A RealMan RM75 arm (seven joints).
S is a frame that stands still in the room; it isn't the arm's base.
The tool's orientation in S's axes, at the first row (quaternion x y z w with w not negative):
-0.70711, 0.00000, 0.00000, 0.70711
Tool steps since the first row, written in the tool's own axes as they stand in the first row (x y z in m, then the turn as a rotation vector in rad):
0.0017, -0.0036, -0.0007, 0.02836, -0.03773, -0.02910
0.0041, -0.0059, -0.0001, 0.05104, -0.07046, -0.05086
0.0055, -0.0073, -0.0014, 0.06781, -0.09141, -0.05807
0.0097, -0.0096, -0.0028, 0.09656, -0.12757, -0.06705
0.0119, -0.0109, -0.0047, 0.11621, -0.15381, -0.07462
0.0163, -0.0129, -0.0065, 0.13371, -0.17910, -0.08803
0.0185, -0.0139, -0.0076, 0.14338, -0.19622, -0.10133
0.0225, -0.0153, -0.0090, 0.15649, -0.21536, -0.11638
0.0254, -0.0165, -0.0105, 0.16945, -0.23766, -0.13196
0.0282, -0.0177, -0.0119, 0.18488, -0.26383, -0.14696
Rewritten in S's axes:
0.0017, -0.0007, 0.0036, 0.02836, -0.02910, 0.03773
0.0041, -0.0001, 0.0059, 0.05104, -0.05086, 0.07046
0.0055, -0.0014, 0.0073, 0.06781, -0.05807, 0.09141
0.0097, -0.0028, 0.0096, 0.09656, -0.06705, 0.12757
0.0119, -0.0047, 0.0109, 0.11621, -0.07462, 0.15381
0.0163, -0.0065, 0.0129, 0.13371, -0.08803, 0.17910
0.0185, -0.0076, 0.0139, 0.14338, -0.10133, 0.19622
0.0225, -0.0090, 0.0153, 0.15649, -0.11638, 0.21536
0.0254, -0.0105, 0.0165, 0.16945, -0.13196, 0.23766
0.0282, -0.0119, 0.0177, 0.18488, -0.14696, 0.26383

